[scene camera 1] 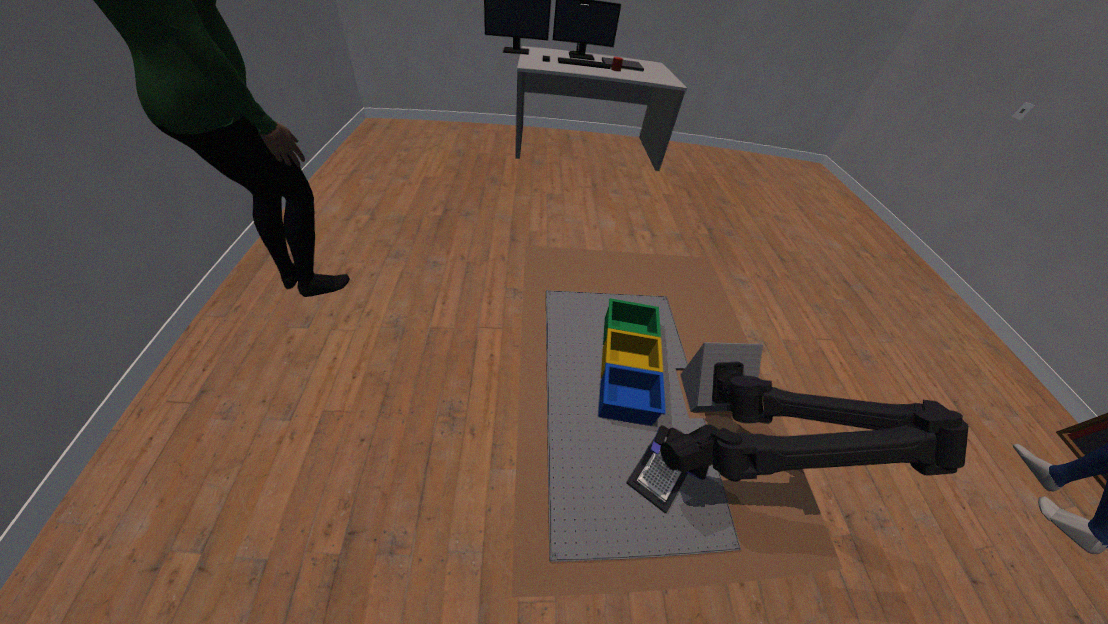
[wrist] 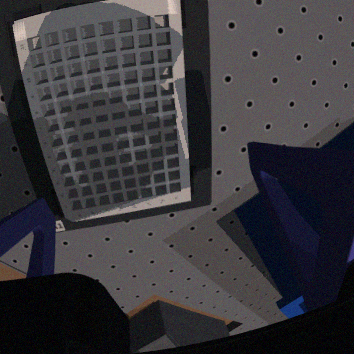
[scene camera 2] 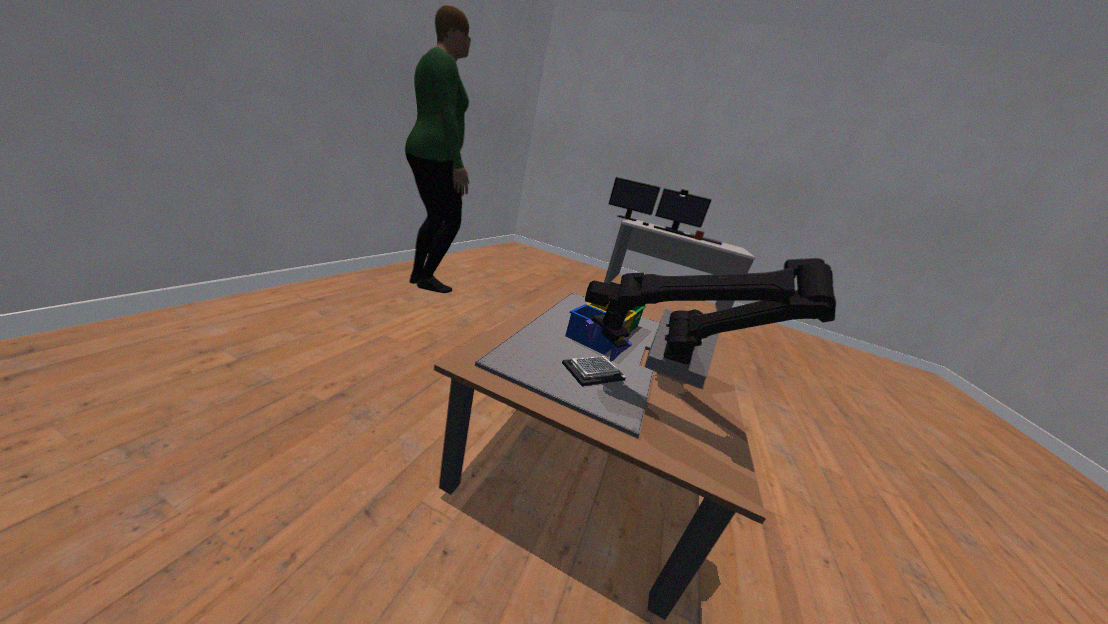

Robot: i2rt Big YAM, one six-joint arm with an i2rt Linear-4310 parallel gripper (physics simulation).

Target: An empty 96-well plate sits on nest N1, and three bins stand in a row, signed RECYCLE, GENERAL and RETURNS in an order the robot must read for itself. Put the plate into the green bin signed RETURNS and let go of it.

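Seen in the pictures: gripper, fingertip midpoint: (wrist: 142, 182) (scene camera 2: 600, 351); arm's base at its link origin: (scene camera 1: 726, 381) (scene camera 2: 679, 345).
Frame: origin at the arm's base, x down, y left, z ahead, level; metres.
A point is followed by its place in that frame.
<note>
The pale 96-well plate (scene camera 1: 660, 474) @[y 0.230, x 0.064, z 0.248 m] (scene camera 2: 597, 365) @[y 0.217, x 0.067, z 0.231 m] (wrist: 110, 115) @[y 0.222, x 0.065, z 0.240 m] lies flat in the black nest (scene camera 1: 648, 494) @[y 0.273, x 0.078, z 0.286 m] (wrist: 197, 125) @[y 0.173, x 0.079, z 0.263 m], turned at an angle on the grey board. The A1 mark shows at the nest's near left corner in the wrist view. My gripper (scene camera 2: 608, 337) @[y 0.202, x 0.024, z 0.235 m] (wrist: 142, 182) @[y 0.202, x 0.024, z 0.235 m] is open and empty, above the board near the plate's bin-side end; its blue-violet fingers stand wide apart. The green bin (scene camera 1: 635, 312) @[y -0.289, x 0.026, z 0.214 m] is farthest from the plate, the yellow bin (scene camera 1: 634, 345) @[y -0.163, x 0.041, z 0.241 m] is in the middle, and the blue bin (scene camera 1: 631, 410) @[y 0.069, x 0.015, z 0.308 m] (scene camera 2: 581, 328) @[y 0.064, x 0.035, z 0.333 m] is nearest. Their signs are not readable.
The perforated board (scene camera 1: 581, 480) @[y 0.225, x 0.090, z 0.453 m] (scene camera 2: 527, 352) @[y 0.251, x 0.092, z 0.449 m] lies on a brown table (scene camera 2: 542, 413) @[y 0.474, x 0.103, z 0.306 m]. The arm's grey base block (scene camera 1: 701, 383) @[y 0.000, x 0.005, z 0.080 m] stands beside the bins. A person in green (scene camera 1: 182, 85) (scene camera 2: 438, 108) and a desk (scene camera 1: 593, 75) are farther off. Another person's legs show at the right in scene view 1.
</note>
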